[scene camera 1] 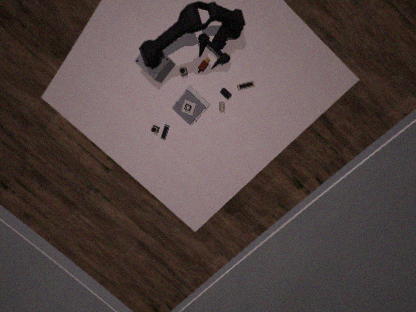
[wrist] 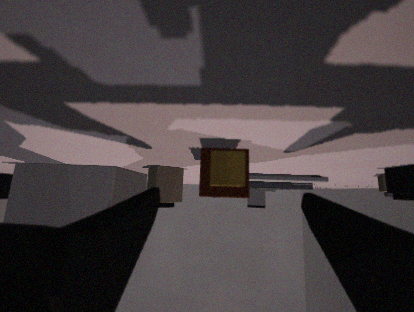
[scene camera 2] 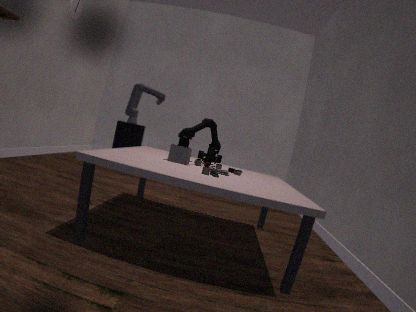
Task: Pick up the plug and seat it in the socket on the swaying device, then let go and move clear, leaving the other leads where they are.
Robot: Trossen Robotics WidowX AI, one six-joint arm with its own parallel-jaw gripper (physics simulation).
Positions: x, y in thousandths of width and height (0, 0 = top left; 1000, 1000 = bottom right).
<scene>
A plug (wrist: 542, 553) rests on the table. Further things: the gripper (wrist: 557, 630) and a grey socket device (wrist: 624, 591).
</scene>
